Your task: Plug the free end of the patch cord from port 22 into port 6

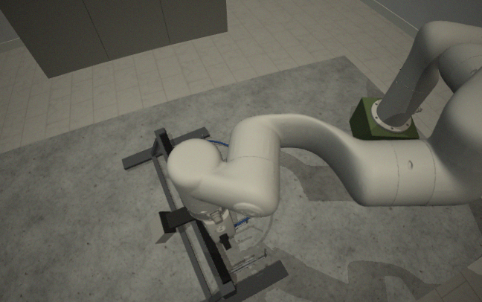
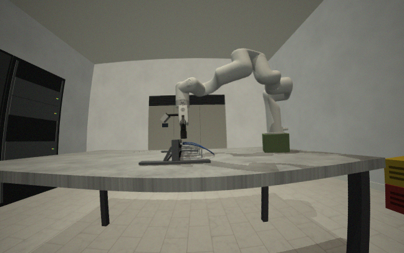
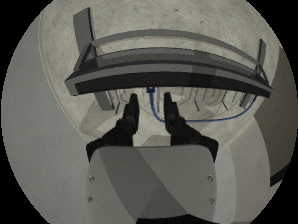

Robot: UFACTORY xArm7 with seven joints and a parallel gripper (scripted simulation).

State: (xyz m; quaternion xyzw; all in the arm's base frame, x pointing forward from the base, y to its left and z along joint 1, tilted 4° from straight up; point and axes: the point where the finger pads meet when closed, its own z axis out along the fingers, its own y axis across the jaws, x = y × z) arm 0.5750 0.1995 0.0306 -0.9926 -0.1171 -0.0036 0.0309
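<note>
Right now the plug is 40 mm below my hand and 20 mm ahead of it.
</note>
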